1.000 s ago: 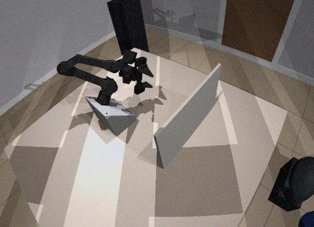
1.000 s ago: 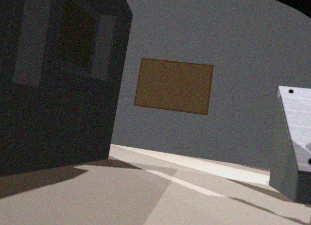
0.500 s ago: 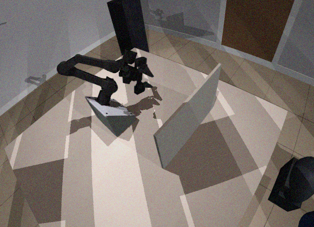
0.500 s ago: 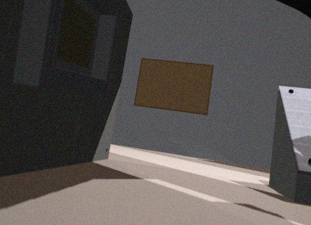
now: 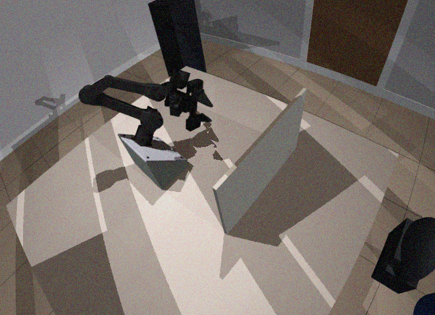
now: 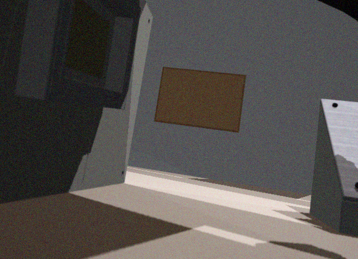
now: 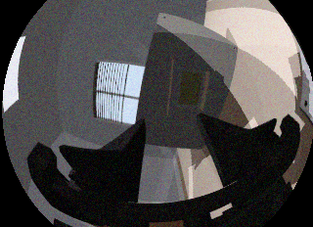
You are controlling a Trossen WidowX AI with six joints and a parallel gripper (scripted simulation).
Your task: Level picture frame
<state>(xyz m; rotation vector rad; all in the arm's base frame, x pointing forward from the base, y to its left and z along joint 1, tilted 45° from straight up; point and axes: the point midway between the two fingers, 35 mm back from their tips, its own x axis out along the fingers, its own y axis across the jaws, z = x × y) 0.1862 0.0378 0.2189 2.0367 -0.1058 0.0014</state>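
Now: gripper tip 200 mm short of the picture frame, 10 mm to the left of it and 90 mm above it. Also, from my gripper tip: wall panel 210 mm ahead, 10 mm to the right, 100 mm below.
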